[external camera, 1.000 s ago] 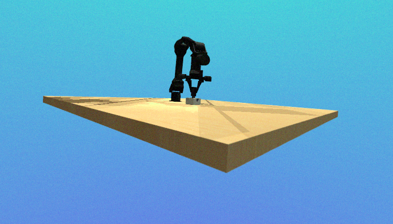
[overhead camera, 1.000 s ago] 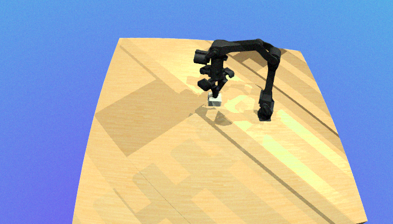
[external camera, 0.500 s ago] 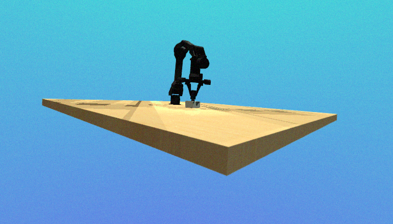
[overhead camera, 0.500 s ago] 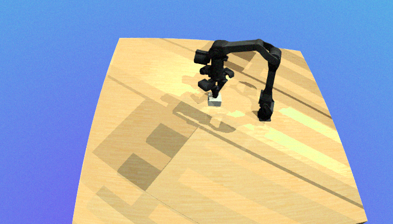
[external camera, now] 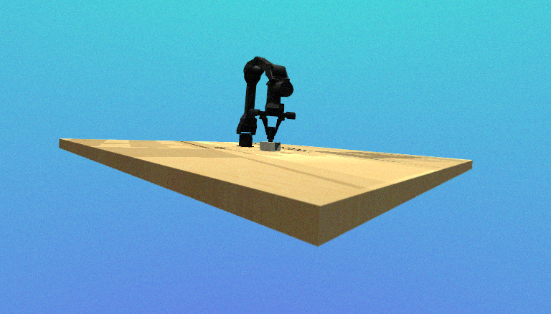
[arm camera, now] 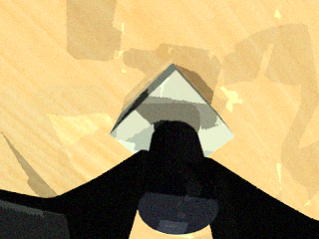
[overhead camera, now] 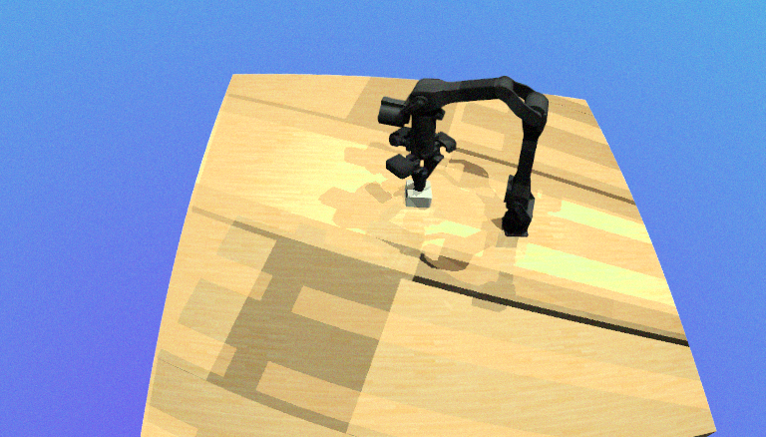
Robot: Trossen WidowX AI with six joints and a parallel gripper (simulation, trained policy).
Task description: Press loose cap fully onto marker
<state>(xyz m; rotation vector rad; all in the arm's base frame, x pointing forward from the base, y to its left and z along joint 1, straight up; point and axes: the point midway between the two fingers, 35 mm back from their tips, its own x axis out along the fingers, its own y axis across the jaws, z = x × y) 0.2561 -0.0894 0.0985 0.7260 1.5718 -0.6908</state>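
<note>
Now: gripper tip 1 cm below the black cap. Also, from my gripper tip: grey holder block: 5 cm below.
</note>
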